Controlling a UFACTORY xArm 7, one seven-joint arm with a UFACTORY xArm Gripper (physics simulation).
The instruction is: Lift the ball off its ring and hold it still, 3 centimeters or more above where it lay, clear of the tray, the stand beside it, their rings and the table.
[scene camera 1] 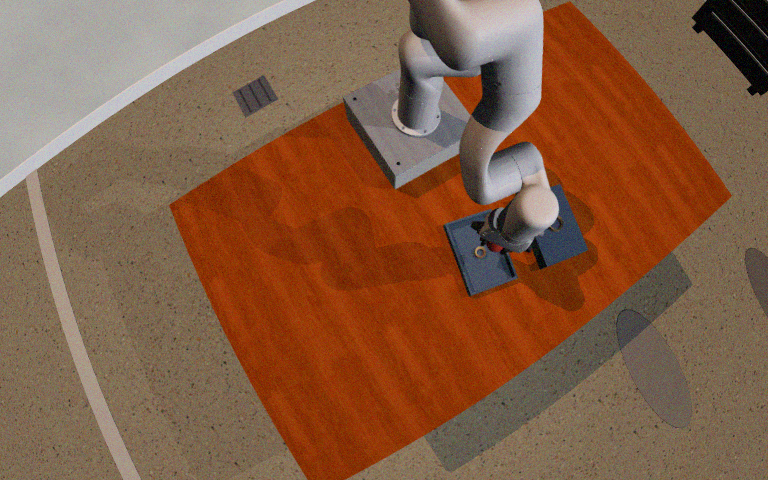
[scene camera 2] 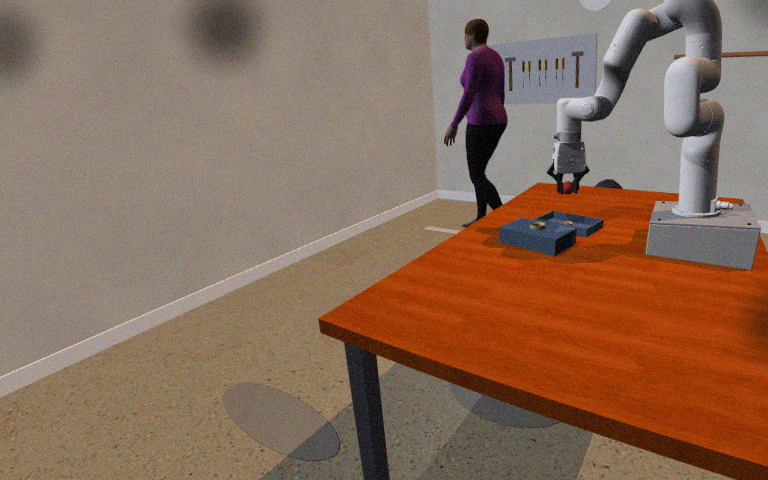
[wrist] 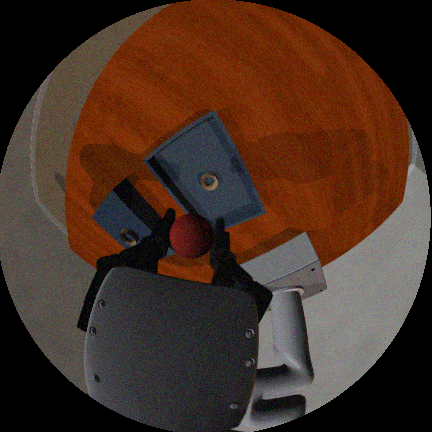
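Where they show: gripper, fingertip midpoint: (scene camera 1: 493, 244) (scene camera 2: 567, 193) (wrist: 194, 222); arm's base, origin of the base link: (scene camera 1: 415, 115) (scene camera 2: 696, 212) (wrist: 283, 294).
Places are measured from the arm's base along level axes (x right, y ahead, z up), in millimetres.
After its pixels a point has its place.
The red ball (scene camera 1: 494, 247) {x -18, y 392, z 46 mm} (scene camera 2: 568, 187) {x -48, y 371, z 38 mm} (wrist: 190, 236) {x -19, y 392, z 47 mm} is held between the fingers of my gripper (scene camera 2: 568, 190) {x -30, y 381, z 14 mm} (wrist: 194, 222) {x -30, y 381, z 14 mm}, which is shut on it. In the scene camera 2 view ball and fingertips hang well above the tray and stand, touching neither. The blue tray (scene camera 1: 471, 285) {x 30, y 442, z -99 mm} (scene camera 2: 597, 226) {x -13, y 278, z -87 mm} (wrist: 240, 216) {x -12, y 284, z -85 mm} lies on the table, with a tan ring (scene camera 1: 480, 252) {x -26, y 374, z -99 mm} (scene camera 2: 568, 223) {x -15, y 377, z -94 mm} (wrist: 209, 181) {x -26, y 370, z -100 mm} on its floor. The blue stand (scene camera 1: 566, 249) {x -229, y 459, z -53 mm} (scene camera 2: 526, 238) {x -294, y 388, z -69 mm} (wrist: 107, 216) {x -233, y 450, z -53 mm} is beside it, with another ring (scene camera 1: 557, 224) {x -237, y 391, z -53 mm} (scene camera 2: 537, 225) {x -215, y 393, z -51 mm} (wrist: 129, 236) {x -234, y 382, z -53 mm} on top. In the scene camera 1 view the wrist hides most of my gripper.
The orange-brown table (scene camera 1: 339, 339) {x 383, y 443, z -103 mm} (scene camera 2: 509, 328) {x -704, y 199, z -102 mm} (wrist: 300, 75) {x 206, y 465, z -103 mm} bears the tray and stand. The arm's grey base block (scene camera 1: 407, 152) {x 61, y 89, z -6 mm} (scene camera 2: 699, 243) {x -122, y -35, z -50 mm} (wrist: 285, 255) {x 39, y 123, z -64 mm} stands near them. A person (scene camera 2: 485, 90) is beyond the table, near a wall board with tools (scene camera 2: 552, 73).
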